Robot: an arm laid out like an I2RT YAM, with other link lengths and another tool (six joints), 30 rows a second.
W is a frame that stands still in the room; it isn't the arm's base.
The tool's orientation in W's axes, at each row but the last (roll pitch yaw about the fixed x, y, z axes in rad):
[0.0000, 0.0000, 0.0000]
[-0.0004, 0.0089, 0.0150]
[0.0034, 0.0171, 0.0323]
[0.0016, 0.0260, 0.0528]
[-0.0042, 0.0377, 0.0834]
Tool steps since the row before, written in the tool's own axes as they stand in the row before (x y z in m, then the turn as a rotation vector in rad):
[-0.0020, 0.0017, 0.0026, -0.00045, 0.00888, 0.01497]
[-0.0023, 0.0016, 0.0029, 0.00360, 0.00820, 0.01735]
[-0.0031, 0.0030, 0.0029, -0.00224, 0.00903, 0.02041]
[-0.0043, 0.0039, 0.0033, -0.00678, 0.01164, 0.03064]
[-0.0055, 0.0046, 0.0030, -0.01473, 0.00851, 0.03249]
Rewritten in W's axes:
[-0.0020, 0.0017, 0.0026, -0.00045, 0.00888, 0.01497]
[-0.0023, 0.0016, 0.0029, 0.00363, 0.00826, 0.01731]
[-0.0031, 0.0029, 0.0030, -0.00218, 0.00889, 0.02048]
[-0.0044, 0.0037, 0.0034, -0.00658, 0.01126, 0.03082]
[-0.0057, 0.0041, 0.0032, -0.01417, 0.00749, 0.03299]

